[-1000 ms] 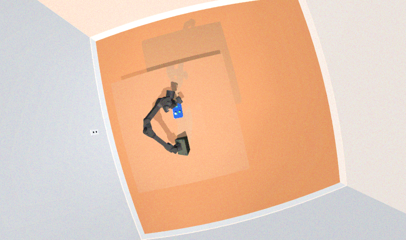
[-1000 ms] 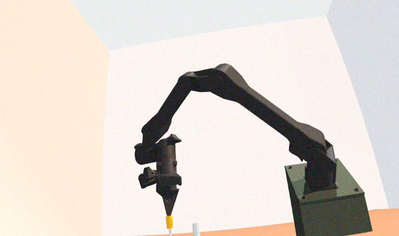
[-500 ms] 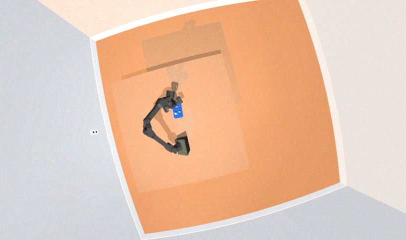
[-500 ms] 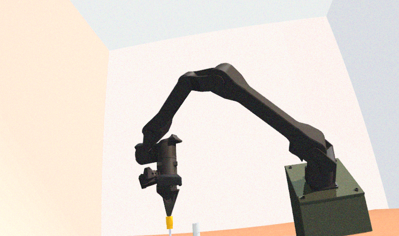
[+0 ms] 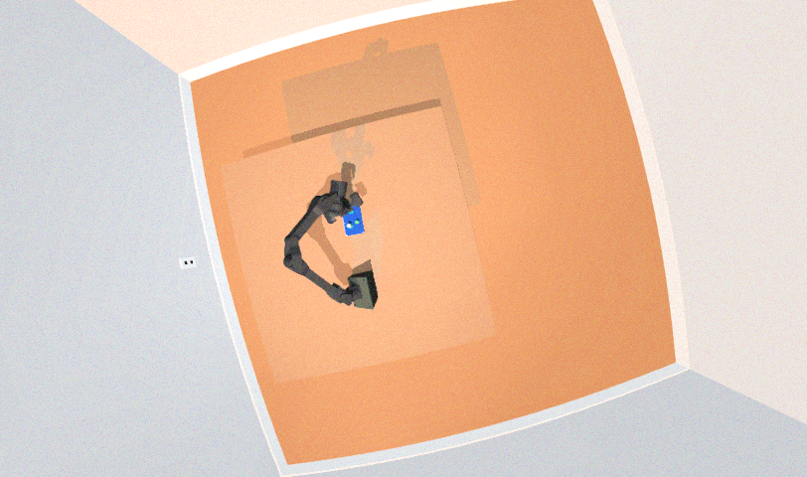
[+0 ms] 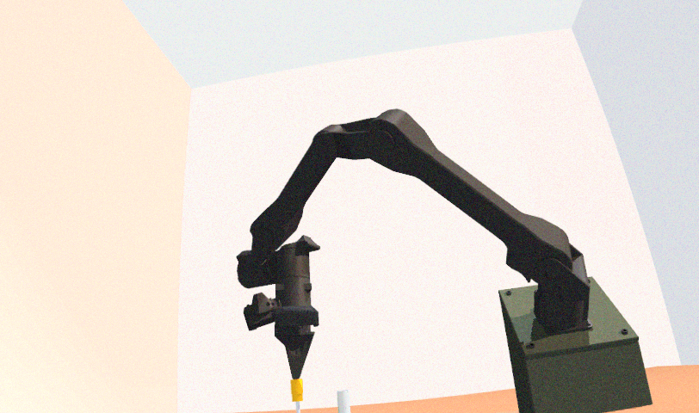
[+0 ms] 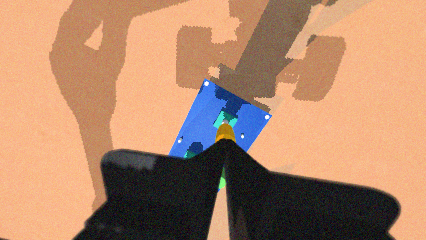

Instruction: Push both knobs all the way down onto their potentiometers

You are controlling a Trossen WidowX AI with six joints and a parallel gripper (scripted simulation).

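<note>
The grey knob is 80 mm behind my gripper tip, 40 mm below it and 20 mm to the left of it.
</note>
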